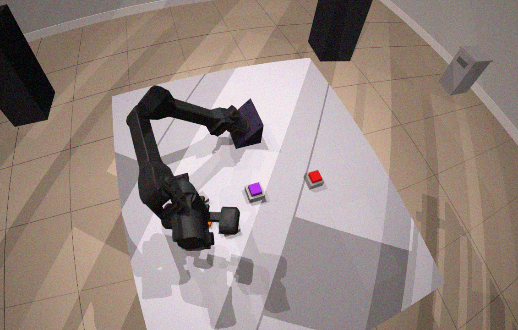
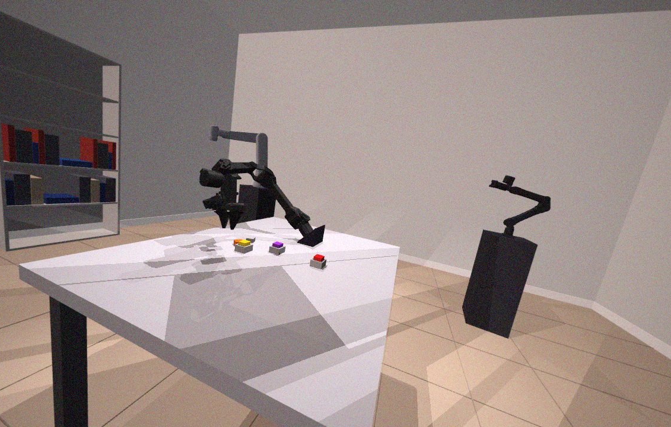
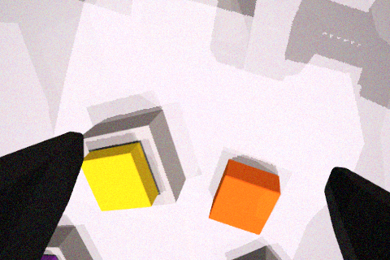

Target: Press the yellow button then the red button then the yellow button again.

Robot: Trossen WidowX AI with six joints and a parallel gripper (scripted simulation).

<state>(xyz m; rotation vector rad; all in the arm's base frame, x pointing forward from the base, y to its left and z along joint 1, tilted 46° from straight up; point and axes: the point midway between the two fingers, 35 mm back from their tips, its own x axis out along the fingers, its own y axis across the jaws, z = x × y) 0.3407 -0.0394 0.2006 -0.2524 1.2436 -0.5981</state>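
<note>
The yellow button is 6 cm to the left of my gripper tip, 5 cm below it and 3 cm behind it. The rest, counted from my gripper tip: orange block (7 cm below, 6 cm behind); purple button (16 cm to the left, 12 cm behind, 5 cm below); small grey block (13 cm behind, 7 cm below).
</note>
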